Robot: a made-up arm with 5 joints.
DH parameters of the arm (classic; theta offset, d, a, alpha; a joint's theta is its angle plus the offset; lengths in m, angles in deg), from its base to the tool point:
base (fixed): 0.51 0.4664 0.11 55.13
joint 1: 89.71 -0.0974 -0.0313 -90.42
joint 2: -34.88 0.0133 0.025 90
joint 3: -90 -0.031 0.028 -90
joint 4: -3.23 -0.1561 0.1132 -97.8
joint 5: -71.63 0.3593 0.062 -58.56
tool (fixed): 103.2 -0.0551 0 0
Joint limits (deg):
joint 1: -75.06..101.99
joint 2: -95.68..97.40
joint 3: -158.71..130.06
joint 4: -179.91..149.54
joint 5: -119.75..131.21
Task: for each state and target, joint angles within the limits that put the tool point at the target. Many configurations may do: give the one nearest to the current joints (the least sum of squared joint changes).
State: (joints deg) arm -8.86 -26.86 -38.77 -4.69 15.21
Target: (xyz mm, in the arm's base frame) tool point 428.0 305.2 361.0
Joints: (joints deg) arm -15.34 -34.30 -4.67 -25.24 36.19
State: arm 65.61 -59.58 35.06 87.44 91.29
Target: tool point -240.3 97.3 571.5
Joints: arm 61.89 -95.68 37.87 62.31 82.29
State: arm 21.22 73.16 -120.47 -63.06 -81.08
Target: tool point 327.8 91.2 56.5
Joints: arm 51.22 26.85 -73.97 -56.55 -48.85
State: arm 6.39 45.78 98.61 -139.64 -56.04
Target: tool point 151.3 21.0 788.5
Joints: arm 9.88 22.33 109.87 -123.78 -74.38
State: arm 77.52 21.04 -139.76 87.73 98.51
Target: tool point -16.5 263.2 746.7
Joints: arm 49.75 3.12 -156.72 103.22 108.03
